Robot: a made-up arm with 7 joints.
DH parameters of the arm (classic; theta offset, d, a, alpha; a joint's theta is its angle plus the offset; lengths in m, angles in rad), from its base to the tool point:
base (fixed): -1.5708 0.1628 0 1.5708
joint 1: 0 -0.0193 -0.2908 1.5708
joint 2: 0 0.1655 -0.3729 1.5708
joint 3: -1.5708 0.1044 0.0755 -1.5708
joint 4: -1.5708 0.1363 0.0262 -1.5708
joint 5: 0 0.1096 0.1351 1.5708
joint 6: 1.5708 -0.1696 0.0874 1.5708
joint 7: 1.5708 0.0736 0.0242 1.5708
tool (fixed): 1.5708 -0.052 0 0
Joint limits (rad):
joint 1: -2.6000..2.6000
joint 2: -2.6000..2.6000
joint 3: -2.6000..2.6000
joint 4: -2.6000..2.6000
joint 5: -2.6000..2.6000
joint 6: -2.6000..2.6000
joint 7: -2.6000..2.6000
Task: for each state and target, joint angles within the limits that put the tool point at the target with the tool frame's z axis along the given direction. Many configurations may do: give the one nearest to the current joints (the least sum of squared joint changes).
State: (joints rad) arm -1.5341 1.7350 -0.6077 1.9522 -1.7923 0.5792 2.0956
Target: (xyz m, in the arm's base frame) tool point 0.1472 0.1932 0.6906 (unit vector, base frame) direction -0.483 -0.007 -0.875
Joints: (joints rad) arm -1.3085 1.4080 0.0021 2.3049 -1.4157 0.8806 2.2827
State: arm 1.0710 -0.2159 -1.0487 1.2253 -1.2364 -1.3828 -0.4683
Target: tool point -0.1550 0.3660 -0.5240 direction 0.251 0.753 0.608
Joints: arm 1.3685 -0.5951 -1.0701 1.3503 -1.4681 -1.5375 0.1444
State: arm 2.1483 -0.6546 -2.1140 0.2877 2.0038 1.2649 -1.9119
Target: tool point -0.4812 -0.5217 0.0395 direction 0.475 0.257 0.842
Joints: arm 2.6000 -0.9397 -2.0630 0.7916 1.2177 1.4160 -2.3153
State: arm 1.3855 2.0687 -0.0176 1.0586 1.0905 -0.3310 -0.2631
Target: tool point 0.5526 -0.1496 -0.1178 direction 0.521 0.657 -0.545
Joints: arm 1.7074 1.5733 -0.4148 0.8952 1.1723 -0.3460 0.3009
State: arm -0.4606 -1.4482 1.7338 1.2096 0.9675 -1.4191 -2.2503
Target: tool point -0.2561 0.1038 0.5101 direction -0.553 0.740 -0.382
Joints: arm -1.2634 -1.1344 1.4970 0.4304 1.5435 -1.2067 -2.6000
